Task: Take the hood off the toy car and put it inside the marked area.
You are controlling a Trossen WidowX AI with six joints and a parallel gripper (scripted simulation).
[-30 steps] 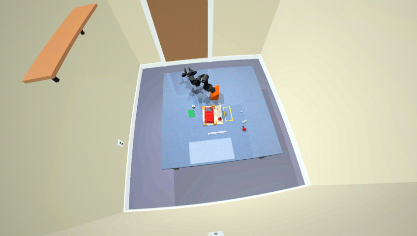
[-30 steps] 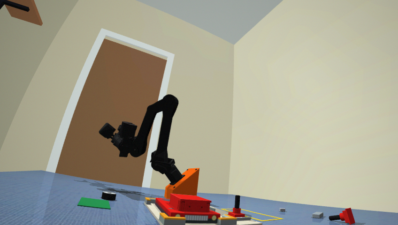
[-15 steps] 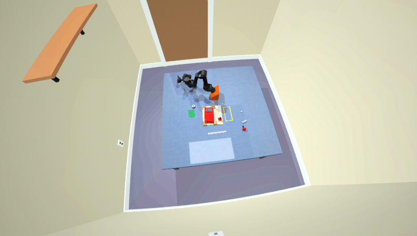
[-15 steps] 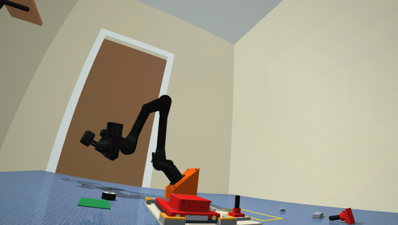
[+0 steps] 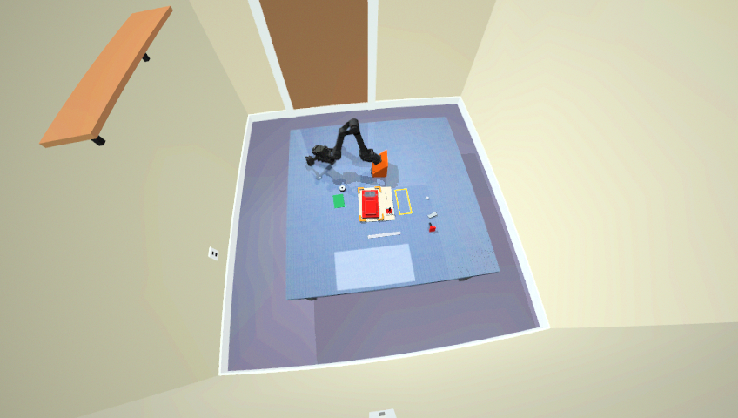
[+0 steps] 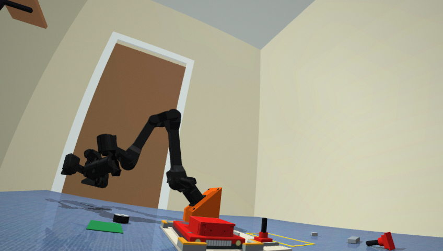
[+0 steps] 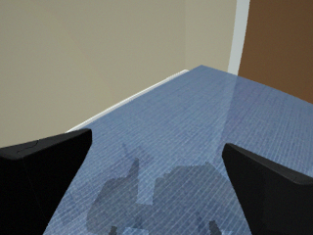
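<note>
My gripper tip is now 420 mm short of the red hood, 410 mm to the right of it and 50 mm above it. From my gripper tip the other things lie so: black wheel (250 mm ahead, 220 mm to the left, 80 mm below); green pad (340 mm ahead, 200 mm to the left, 90 mm below).
</note>
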